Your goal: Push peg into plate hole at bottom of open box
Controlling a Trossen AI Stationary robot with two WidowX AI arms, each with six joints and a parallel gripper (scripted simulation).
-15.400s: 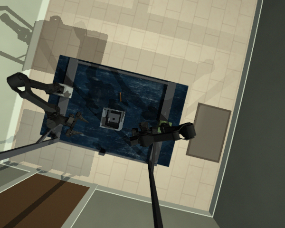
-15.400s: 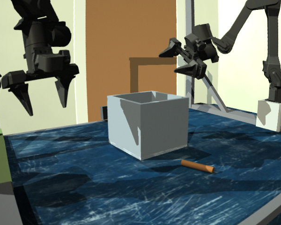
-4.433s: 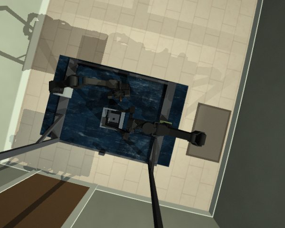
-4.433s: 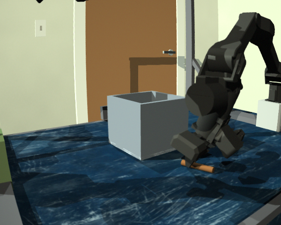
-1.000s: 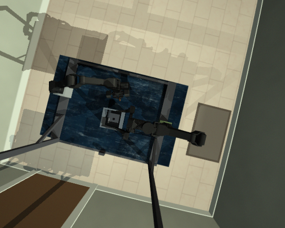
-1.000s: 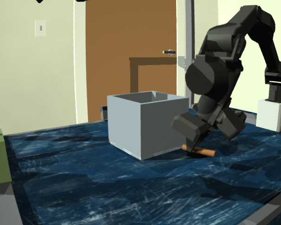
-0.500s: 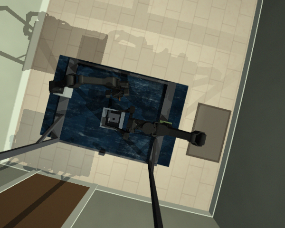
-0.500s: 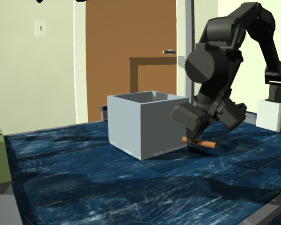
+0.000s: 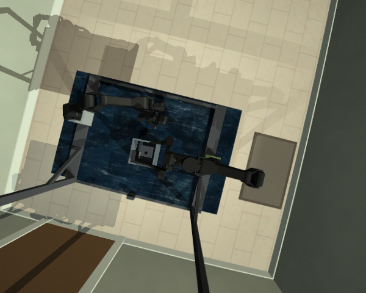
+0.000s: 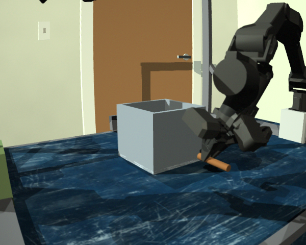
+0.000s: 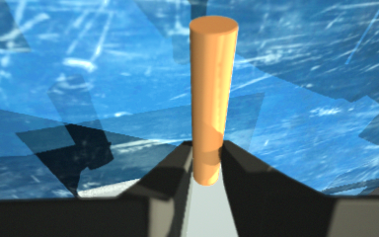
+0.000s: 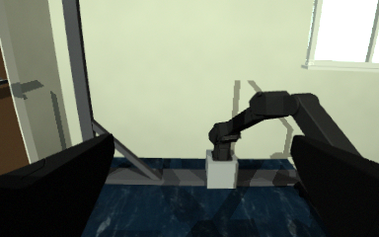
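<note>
My left hand is 10 mm short of the orange peg, 10 mm to the left of it and 30 mm above it. From my left hand the other things lie so: grey plate (200 mm behind, 10 mm to the right, 40 mm below).
</note>
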